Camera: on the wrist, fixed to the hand. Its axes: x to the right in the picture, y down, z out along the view.
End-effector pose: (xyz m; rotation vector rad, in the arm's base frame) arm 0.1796 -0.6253 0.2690 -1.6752 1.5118 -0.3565
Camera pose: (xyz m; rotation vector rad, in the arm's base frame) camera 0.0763 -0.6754 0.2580 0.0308 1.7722 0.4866
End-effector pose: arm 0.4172 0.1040 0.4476 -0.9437 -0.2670 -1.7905
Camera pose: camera 0.4394 0.0058 0.3914 -0.8022 -0.0606 -0.1026
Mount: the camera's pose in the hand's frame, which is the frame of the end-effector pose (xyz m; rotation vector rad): 0.0253 0.0752 -0.0837 0.3929 -0.4163 1.5587
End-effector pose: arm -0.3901 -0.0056 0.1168 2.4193 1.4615 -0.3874
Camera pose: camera -0.3052 0.0131 0.1925 2.6552 -0.8376 -0.6795
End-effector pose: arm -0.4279 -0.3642 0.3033 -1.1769 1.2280 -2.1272
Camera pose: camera -0.5156 -0.3794 0.2299 -0.1802 0.8899 -0.7877
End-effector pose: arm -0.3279 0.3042 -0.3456 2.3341 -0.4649 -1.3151
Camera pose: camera -0.2492 0.2439 -0.2866 1.0651 -2.1744 -0.7995
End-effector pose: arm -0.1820 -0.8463 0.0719 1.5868 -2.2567 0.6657
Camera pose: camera -0.2629 -0.8008 0.1404 0.2717 2.3904 -0.7861
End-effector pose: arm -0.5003 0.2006 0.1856 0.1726 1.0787 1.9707
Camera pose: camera -0.6028 0.1478 0.1832 -1.5951 -0.8495 -2.0869
